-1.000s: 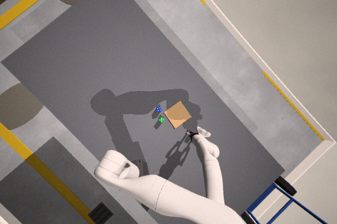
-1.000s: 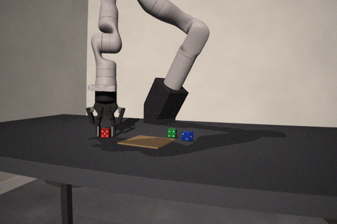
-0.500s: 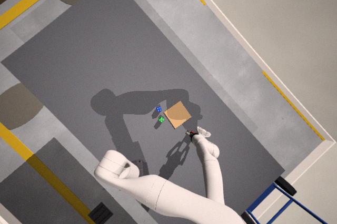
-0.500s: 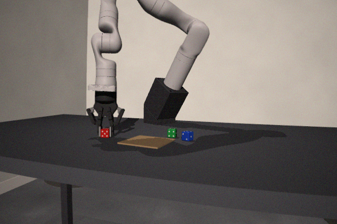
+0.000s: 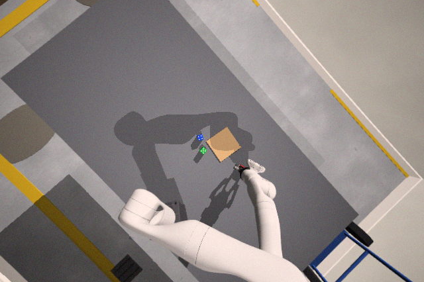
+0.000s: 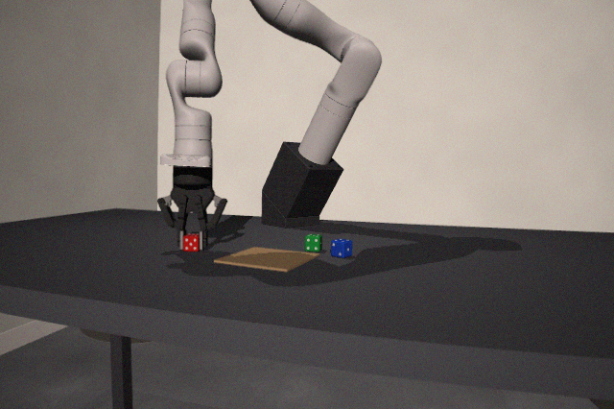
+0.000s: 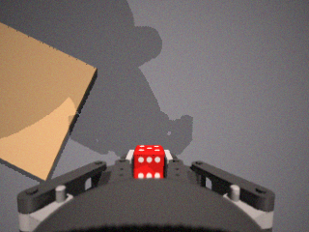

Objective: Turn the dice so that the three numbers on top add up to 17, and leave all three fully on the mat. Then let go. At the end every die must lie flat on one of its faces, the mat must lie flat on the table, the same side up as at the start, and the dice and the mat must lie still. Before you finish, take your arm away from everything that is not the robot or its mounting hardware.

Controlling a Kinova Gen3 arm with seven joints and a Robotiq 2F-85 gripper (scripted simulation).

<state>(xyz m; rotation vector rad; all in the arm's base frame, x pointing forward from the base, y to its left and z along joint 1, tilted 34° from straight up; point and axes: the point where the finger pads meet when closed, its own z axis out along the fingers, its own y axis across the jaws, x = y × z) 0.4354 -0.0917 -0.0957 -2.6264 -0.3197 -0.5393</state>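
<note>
Now: the tan mat 1 cm ahead of my hand, 17 cm to the left of it and 2 cm below it. The rest, counted from my hand: red die right at my hand; then green die 9 cm behind, 22 cm to the left; then blue die 6 cm behind, 28 cm to the left.
</note>
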